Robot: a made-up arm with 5 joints.
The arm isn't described. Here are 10 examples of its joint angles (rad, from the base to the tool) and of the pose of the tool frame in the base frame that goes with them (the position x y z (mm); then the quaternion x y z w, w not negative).
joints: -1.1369 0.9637 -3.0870 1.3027 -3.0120
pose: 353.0 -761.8 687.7 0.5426 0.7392 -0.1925 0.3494
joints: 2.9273 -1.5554 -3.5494 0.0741 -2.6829
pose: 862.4 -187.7 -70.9 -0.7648 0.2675 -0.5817 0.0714
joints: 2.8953 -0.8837 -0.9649 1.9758 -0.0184
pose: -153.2 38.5 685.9 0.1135 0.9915 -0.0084 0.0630
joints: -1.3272 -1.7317 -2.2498 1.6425 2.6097
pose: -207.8 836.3 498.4 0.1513 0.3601 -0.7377 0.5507
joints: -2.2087 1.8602 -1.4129 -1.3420 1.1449
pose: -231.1 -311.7 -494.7 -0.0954 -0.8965 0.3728 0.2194
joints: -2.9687 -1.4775 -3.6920 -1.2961 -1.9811
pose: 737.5 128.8 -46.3 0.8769 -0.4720 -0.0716 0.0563
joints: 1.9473 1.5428 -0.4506 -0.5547 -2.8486
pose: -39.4 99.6 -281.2 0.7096 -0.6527 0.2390 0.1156
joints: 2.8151 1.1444 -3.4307 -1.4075 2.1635
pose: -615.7 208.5 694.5 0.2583 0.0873 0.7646 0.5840
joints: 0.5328 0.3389 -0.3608 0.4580 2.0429
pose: 313.6 184.9 39.8 0.7110 -0.6691 -0.0604 0.2077
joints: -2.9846 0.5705 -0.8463 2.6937 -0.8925
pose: -455.7 -72.1 114.1 -0.1774 0.3064 -0.3362 0.8727
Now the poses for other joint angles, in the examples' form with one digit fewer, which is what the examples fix.
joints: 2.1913 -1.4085 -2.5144 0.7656 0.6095
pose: 513 -718 651 0.006 0.006 -0.170 0.985
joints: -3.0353 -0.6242 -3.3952 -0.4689 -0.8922
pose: 686 73 773 -0.299 0.547 -0.299 0.722
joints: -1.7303 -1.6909 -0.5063 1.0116 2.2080
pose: 11 70 583 0.322 0.764 -0.543 0.132
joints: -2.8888 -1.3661 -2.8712 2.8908 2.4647
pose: 783 202 505 -0.699 -0.350 0.610 0.131
